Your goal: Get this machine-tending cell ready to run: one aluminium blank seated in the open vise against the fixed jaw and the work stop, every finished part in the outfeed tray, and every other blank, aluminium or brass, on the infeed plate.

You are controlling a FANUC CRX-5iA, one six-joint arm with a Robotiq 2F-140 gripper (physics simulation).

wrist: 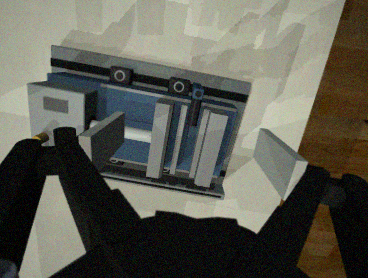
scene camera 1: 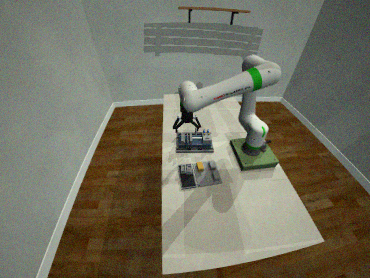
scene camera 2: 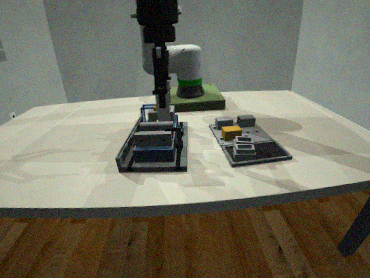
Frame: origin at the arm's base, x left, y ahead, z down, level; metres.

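Seen in the pictures: gripper, fingertip midpoint: [wrist: 190, 135] [scene camera 1: 186, 135] [scene camera 2: 165, 111]; arm's base, origin of the base link: [scene camera 1: 250, 149] [scene camera 2: 190, 93].
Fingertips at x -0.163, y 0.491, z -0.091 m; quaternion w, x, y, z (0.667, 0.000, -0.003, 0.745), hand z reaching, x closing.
Note:
Offsets run from my fingertips to a thing's middle. "*": to the spot under its first point.
My gripper [scene camera 1: 186, 130] [scene camera 2: 163, 111] [wrist: 190, 135] is open and empty above the vise {dx -0.027, dy -0.074, dz +0.095 m} [scene camera 1: 195, 149] [scene camera 2: 154, 152] [wrist: 150, 85]. In the wrist view, its pads stand left and right of the movable jaw [wrist: 161, 139] and fixed jaw [wrist: 212, 149]. The jaws are apart, with a thin strip and the work stop {dx +0.011, dy +0.004, dz +0.055 m} [wrist: 195, 111] between them; no blank shows there. Two aluminium blanks {dx +0.224, dy -0.141, dz +0.119 m} [scene camera 1: 212, 165] [scene camera 2: 224, 121] {dx +0.315, dy -0.137, dz +0.119 m} [scene camera 2: 246, 120] and a brass blank {dx +0.219, dy -0.051, dz +0.119 m} [scene camera 1: 200, 166] [scene camera 2: 231, 132] are on the infeed plate {dx +0.267, dy -0.091, dz +0.141 m} [scene camera 1: 204, 179] [scene camera 2: 255, 133]. Two finished parts {* dx +0.234, dy +0.044, dz +0.102 m} [scene camera 1: 186, 169] {* dx +0.216, dy +0.058, dz +0.115 m} [scene camera 2: 244, 148] lie in the outfeed tray [scene camera 1: 188, 181] [scene camera 2: 271, 151].
The arm's green base [scene camera 1: 254, 155] [scene camera 2: 207, 103] stands behind the vise in scene camera 2. The vise's grey end block [wrist: 57, 107] rises beside the left finger in the wrist view. The table's edge [scene camera 2: 200, 202] runs along the near side in scene camera 2.

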